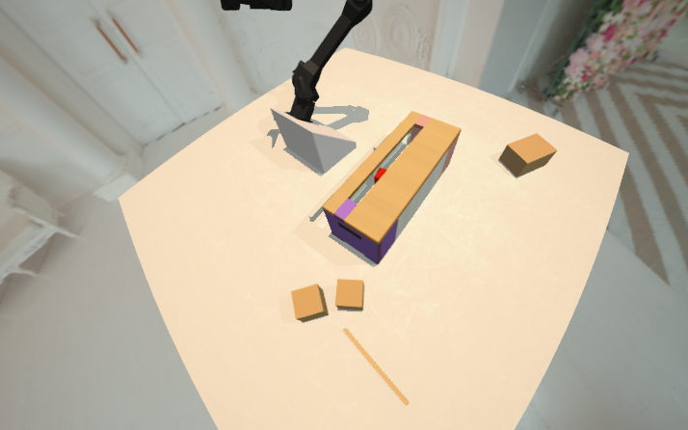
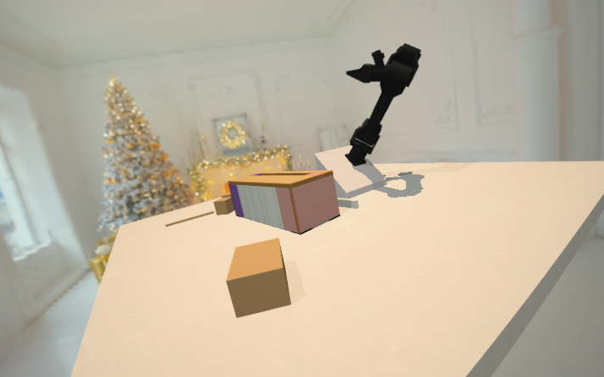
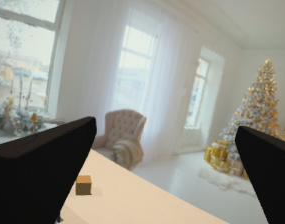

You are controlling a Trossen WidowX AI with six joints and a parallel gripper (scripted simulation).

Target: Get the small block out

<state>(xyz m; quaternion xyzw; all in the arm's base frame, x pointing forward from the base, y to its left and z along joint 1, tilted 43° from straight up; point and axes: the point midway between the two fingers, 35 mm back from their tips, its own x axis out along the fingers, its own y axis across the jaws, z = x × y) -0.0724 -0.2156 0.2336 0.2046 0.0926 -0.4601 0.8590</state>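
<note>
Right now the red block is 400 mm ahead of my gripper tip, 10 mm to the left of it and 350 mm below it. Round my gripper tip: thin wooden stick (650 mm ahead, 300 mm to the right, 430 mm below); then long box (380 mm ahead, 40 mm to the left, 370 mm below).
</note>
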